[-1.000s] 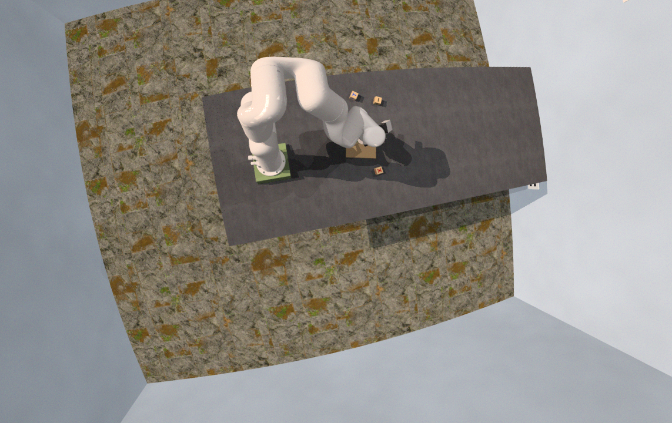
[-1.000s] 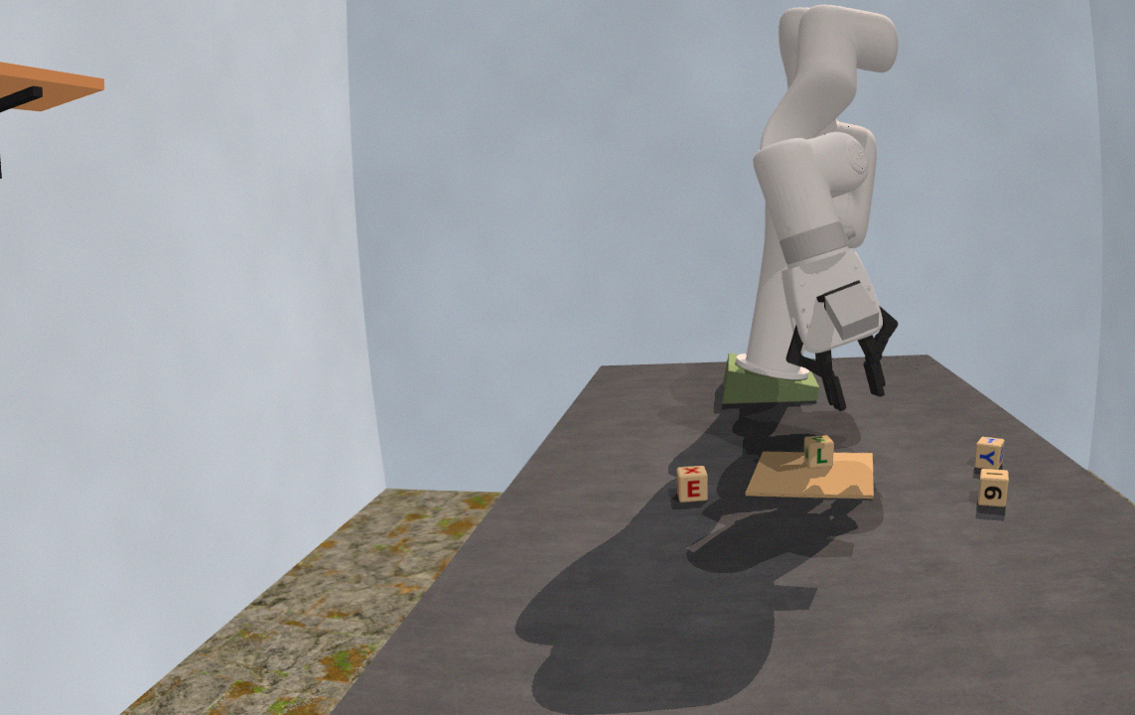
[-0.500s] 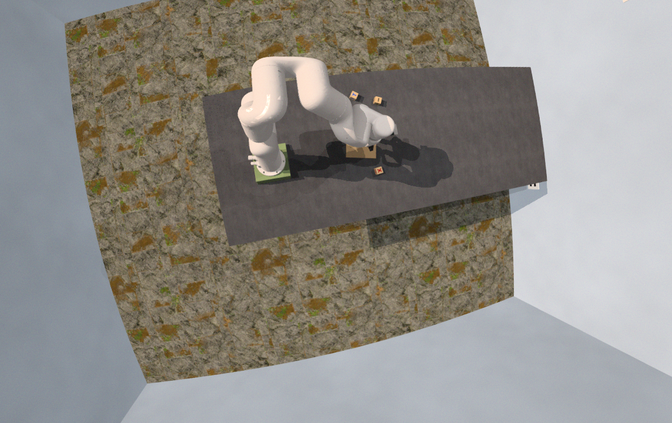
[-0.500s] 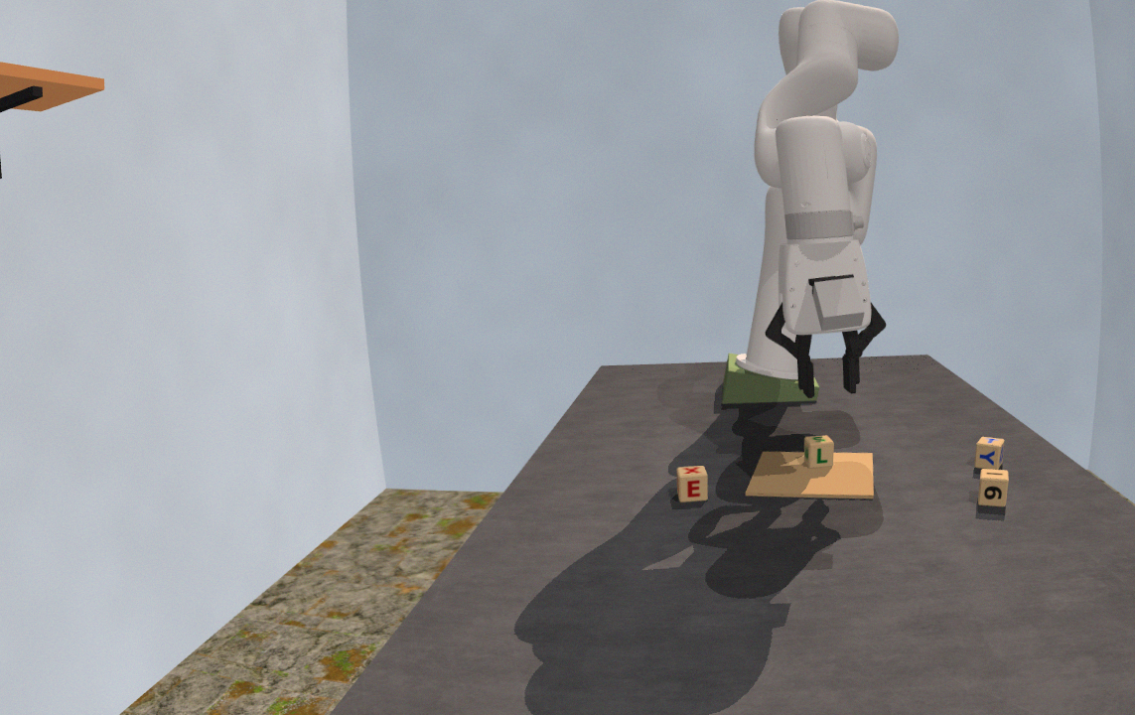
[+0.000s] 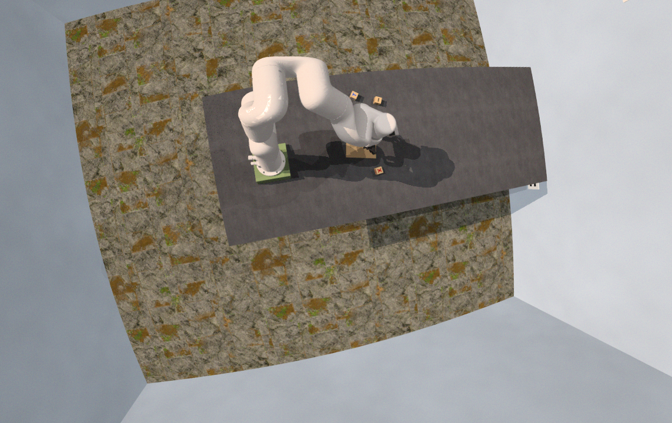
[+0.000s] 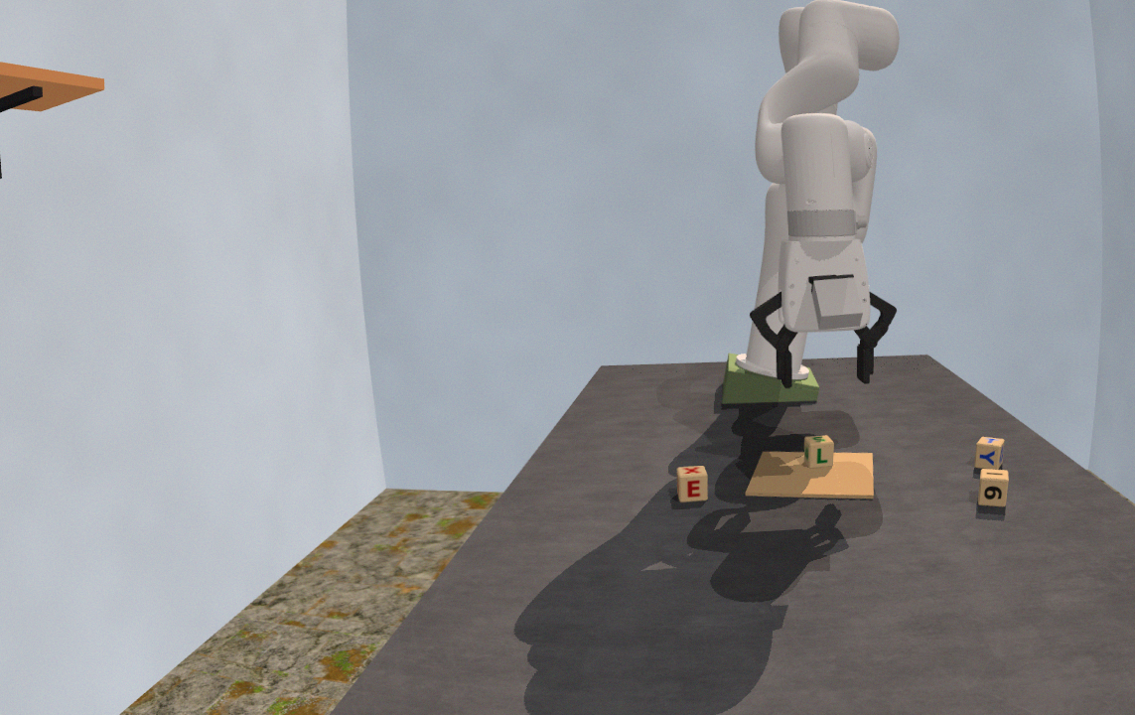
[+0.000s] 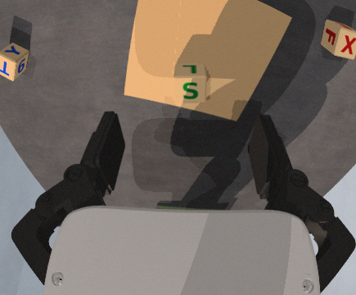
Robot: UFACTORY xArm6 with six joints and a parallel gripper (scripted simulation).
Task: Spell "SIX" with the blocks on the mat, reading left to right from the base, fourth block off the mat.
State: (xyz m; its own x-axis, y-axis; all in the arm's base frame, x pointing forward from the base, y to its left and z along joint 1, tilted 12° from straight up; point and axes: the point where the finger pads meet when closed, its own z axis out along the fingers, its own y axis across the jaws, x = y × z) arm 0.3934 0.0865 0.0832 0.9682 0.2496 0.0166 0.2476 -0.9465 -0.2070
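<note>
The S block is 90 mm below my hand, 10 mm to the right of it and 10 mm behind it. The rest, counted from my hand: X block (140 mm to the right, 100 mm below, 90 mm ahead); then tan mat (110 mm below, 10 mm to the right, 10 mm ahead); then blue-lettered block (210 mm to the left, 100 mm below, 20 mm behind).
</note>
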